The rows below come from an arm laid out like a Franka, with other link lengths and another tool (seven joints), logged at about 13 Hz.
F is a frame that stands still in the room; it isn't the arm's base.
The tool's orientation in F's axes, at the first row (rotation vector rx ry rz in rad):
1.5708 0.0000 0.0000
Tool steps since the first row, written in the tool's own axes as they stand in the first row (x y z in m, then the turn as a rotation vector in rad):
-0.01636 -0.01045 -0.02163 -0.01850 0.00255 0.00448
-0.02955 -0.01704 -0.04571 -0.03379 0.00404 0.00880
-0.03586 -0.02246 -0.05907 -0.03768 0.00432 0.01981
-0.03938 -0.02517 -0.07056 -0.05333 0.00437 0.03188
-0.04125 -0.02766 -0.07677 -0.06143 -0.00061 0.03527
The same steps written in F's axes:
-0.01636 0.02163 -0.01045 -0.01850 -0.00448 0.00255
-0.02955 0.04571 -0.01704 -0.03379 -0.00880 0.00404
-0.03586 0.05907 -0.02246 -0.03768 -0.01981 0.00432
-0.03938 0.07056 -0.02517 -0.05333 -0.03188 0.00437
-0.04125 0.07677 -0.02766 -0.06143 -0.03527 -0.00061

